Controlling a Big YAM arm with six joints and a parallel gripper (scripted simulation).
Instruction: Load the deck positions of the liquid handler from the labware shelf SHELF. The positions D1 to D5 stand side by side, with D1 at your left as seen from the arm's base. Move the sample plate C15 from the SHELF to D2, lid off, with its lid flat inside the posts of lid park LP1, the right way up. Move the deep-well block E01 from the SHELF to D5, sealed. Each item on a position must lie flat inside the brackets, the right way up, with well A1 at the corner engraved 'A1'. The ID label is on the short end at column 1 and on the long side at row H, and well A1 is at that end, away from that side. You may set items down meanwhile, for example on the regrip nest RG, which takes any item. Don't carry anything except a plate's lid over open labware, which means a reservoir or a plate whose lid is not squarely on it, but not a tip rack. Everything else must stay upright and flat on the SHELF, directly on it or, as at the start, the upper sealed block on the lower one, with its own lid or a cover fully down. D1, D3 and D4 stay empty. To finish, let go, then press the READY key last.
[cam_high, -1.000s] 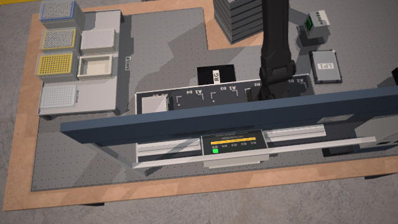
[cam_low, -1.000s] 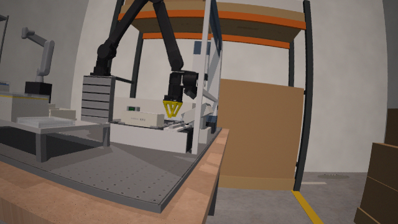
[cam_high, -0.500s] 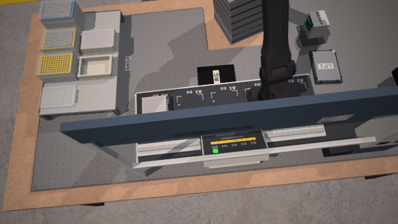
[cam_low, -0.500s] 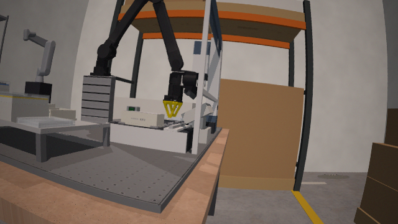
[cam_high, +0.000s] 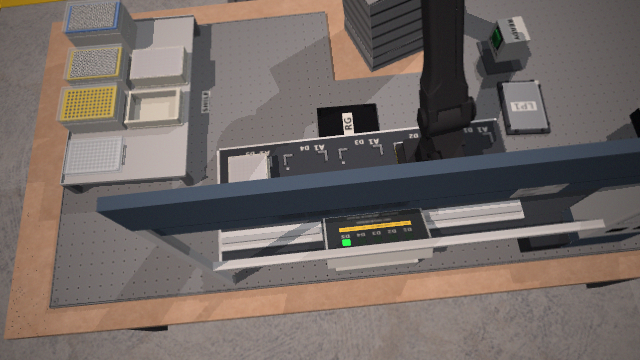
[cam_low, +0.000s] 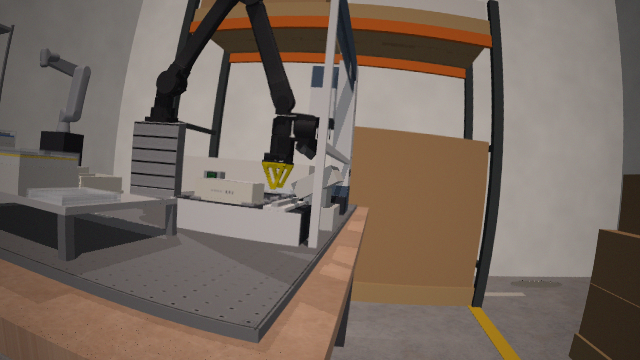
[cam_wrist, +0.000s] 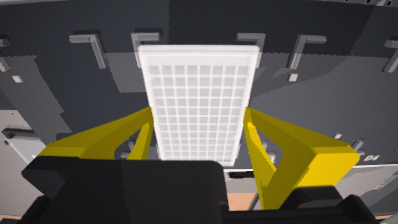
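The sample plate C15 lies 10 mm behind my hand and 10 mm below it. The rest, counted from my hand: clear plate lid (120 mm behind, 310 mm to the left, 70 mm below); lid park LP1 (120 mm behind, 310 mm to the left, 80 mm below); black regrip nest RG (180 mm behind, 120 mm to the right, 80 mm below).
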